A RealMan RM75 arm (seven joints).
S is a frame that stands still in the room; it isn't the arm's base.
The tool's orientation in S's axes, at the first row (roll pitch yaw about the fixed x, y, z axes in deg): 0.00, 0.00, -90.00
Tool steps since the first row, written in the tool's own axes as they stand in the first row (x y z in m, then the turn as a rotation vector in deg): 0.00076, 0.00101, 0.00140, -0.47, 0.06, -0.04; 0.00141, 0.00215, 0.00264, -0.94, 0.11, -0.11; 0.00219, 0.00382, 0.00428, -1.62, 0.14, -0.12; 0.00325, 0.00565, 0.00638, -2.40, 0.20, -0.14; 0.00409, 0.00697, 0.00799, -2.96, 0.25, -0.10; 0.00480, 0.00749, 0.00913, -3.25, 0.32, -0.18; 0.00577, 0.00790, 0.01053, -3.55, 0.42, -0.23; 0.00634, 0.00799, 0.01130, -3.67, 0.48, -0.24; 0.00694, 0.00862, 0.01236, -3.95, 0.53, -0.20; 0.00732, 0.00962, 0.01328, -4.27, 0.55, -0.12; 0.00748, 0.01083, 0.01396, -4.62, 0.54, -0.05; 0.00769, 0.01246, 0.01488, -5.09, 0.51, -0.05
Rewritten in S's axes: 0.00101, -0.00076, 0.00140, 0.06, 0.47, -0.04; 0.00215, -0.00141, 0.00264, 0.11, 0.94, -0.11; 0.00382, -0.00219, 0.00428, 0.14, 1.62, -0.12; 0.00565, -0.00325, 0.00638, 0.20, 2.40, -0.14; 0.00697, -0.00409, 0.00799, 0.25, 2.96, -0.10; 0.00749, -0.00480, 0.00913, 0.32, 3.25, -0.18; 0.00790, -0.00577, 0.01053, 0.42, 3.55, -0.23; 0.00799, -0.00634, 0.01130, 0.48, 3.67, -0.24; 0.00862, -0.00694, 0.01236, 0.53, 3.95, -0.20; 0.00962, -0.00732, 0.01328, 0.55, 4.27, -0.12; 0.01083, -0.00748, 0.01396, 0.54, 4.62, -0.05; 0.01246, -0.00769, 0.01488, 0.51, 5.09, -0.05
